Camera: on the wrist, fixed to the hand. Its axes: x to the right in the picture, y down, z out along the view.
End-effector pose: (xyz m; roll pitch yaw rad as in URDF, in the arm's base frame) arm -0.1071 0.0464 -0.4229 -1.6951 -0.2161 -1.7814
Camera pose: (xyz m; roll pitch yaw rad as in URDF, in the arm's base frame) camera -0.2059 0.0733 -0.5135 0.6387 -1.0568 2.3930
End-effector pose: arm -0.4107 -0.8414 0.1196 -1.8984 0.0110 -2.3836
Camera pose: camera -0.4730 -0.7382 0.0550 0.2652 -1.3326 2.1211
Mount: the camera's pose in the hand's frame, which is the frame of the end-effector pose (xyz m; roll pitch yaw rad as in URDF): -0.0250 0.0993 -0.0906 0.0284 0.5599 -1.6409
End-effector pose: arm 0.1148 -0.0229 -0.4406 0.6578 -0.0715 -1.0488
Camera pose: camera 0.2189 0.0648 -0.4533 0.1114 1.2194 -2.5971
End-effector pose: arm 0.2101 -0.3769 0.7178 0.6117 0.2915 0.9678
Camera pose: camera 0.0839 -0.3251 0.7086 -0.6747 1.0438 -1.2959
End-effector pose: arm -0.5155 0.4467 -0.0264 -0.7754 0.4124 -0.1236
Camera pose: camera -0.5907 0.4636 -0.1393 -0.3438 -0.2201 -1.6629
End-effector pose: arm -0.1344 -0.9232 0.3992 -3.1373 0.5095 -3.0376
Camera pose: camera -0.1668 -0.8264 0.4901 -2.5189 -0.5187 -1.7098
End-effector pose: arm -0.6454 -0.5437 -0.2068 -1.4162 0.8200 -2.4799
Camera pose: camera -0.6129 -0.4243 -0.2650 -0.9358 -0.5912 2.8944
